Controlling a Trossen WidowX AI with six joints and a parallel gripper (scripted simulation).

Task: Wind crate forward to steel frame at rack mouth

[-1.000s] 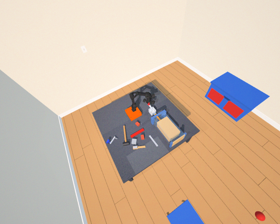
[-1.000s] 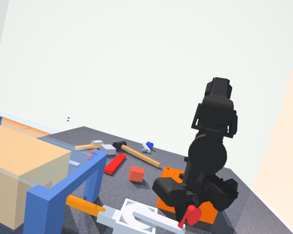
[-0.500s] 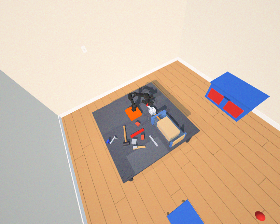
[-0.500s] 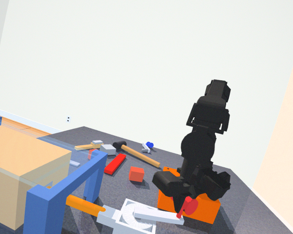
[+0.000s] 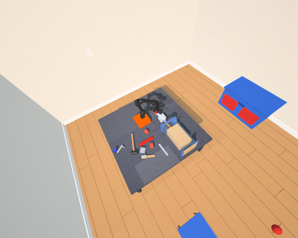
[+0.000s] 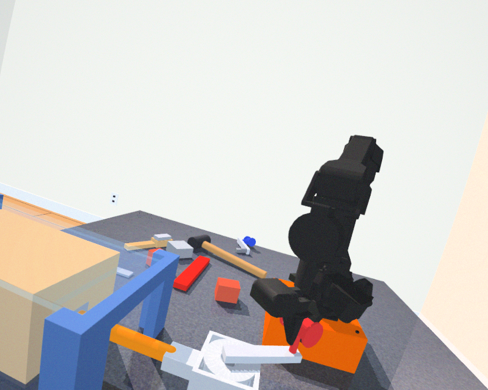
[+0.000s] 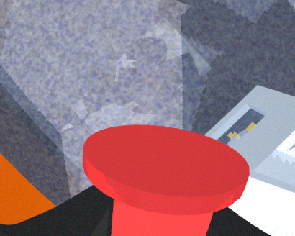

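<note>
Right now the blue frame is 25 cm ahead of my gripper tip, 4 cm to the left of it and 1 cm below it. Also, from my gripper tip: white winch: 9 cm below, 7 cm ahead, 3 cm to the left; then winch handle: 3 cm ahead, 2 cm to the left, 1 cm below; then red knob: 2 cm above.
</note>
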